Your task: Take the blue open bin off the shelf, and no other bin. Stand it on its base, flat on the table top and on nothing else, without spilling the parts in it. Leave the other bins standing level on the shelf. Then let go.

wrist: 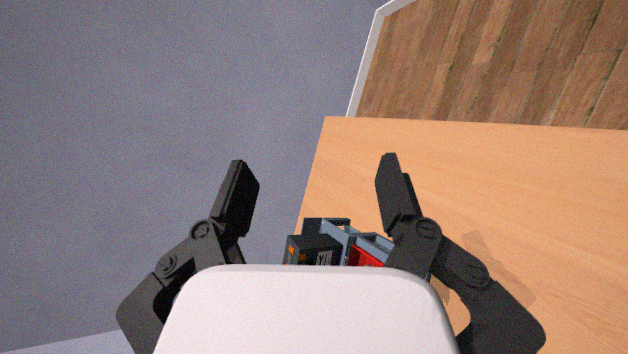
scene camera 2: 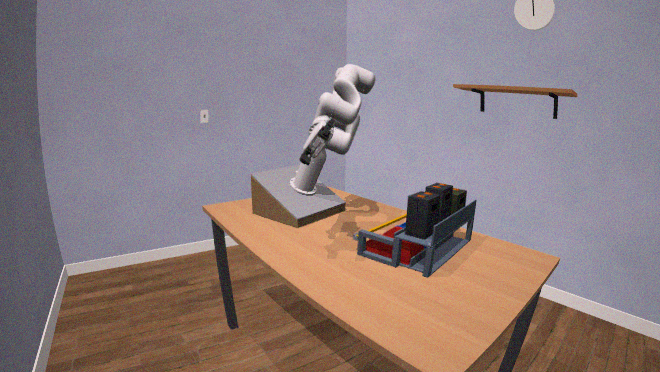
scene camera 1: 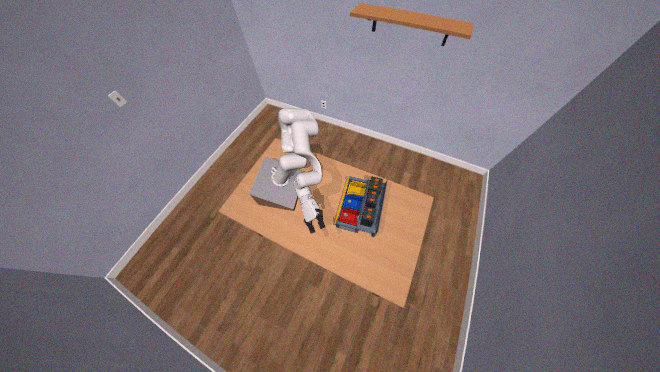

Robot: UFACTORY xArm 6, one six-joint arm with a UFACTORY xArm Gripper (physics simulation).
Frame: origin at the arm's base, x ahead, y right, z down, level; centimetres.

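Seen in the pictures: gripper, fingertip midpoint: (wrist: 313, 169) (scene camera 2: 313, 149) (scene camera 1: 317, 230); arm's base, origin of the base link: (scene camera 2: 302, 187) (scene camera 1: 280, 178).
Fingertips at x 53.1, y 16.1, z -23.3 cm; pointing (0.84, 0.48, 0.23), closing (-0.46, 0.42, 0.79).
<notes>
Pixels of each thing's top centre, then the offset from my fingertips to it. "spot": a spot on its surface instead. Level surfaces: height alone.
- blue open bin, middle of its top: (scene camera 1: 356, 201) dy -36.6, dx +1.4, dz +26.5 cm
- shelf, surface spot: (scene camera 2: 455, 222) (scene camera 1: 381, 208) spot: dy -40.7, dx +18.5, dz +21.6 cm
- yellow bin, middle of its top: (scene camera 1: 359, 188) dy -47.0, dx -2.8, dz +26.5 cm
- red bin, middle of its top: (wrist: 363, 276) (scene camera 2: 396, 232) (scene camera 1: 352, 216) dy -26.3, dx +5.7, dz +26.5 cm
- blue bin, surface spot: (scene camera 2: 401, 226) spot: dy -31.2, dx +1.6, dz +26.5 cm
- yellow bar, middle of its top: (scene camera 2: 389, 222) (scene camera 1: 342, 199) dy -32.7, dx -8.1, dz +28.1 cm
- table, its level: dz +34.6 cm
The blue open bin (scene camera 1: 353, 202) sits on the shelf (scene camera 1: 382, 207) (scene camera 2: 455, 222), between the yellow bin (scene camera 1: 356, 188) and the red bin (scene camera 1: 348, 216) (scene camera 2: 378, 248). In scene camera 2 a small part of the blue bin (scene camera 2: 401, 226) shows behind the red one. A small grey part shows in the blue bin and another in the red bin. My gripper (scene camera 1: 316, 230) (wrist: 313, 169) is open and empty, above the table and apart from the shelf, on the side of the arm's base. In the wrist view the red bin (wrist: 365, 257) partly shows; the blue bin is hidden there.
Several dark boxes with orange marks (scene camera 1: 370, 216) (scene camera 2: 420, 215) (wrist: 316, 246) stand on the shelf's upper level behind the bins. A yellow bar (scene camera 1: 341, 202) (scene camera 2: 387, 223) runs along the shelf's front. The arm stands on a grey sloped block (scene camera 1: 267, 192) (scene camera 2: 280, 192) on the table (scene camera 1: 400, 250) (scene camera 2: 450, 305) (wrist: 525, 185).
</notes>
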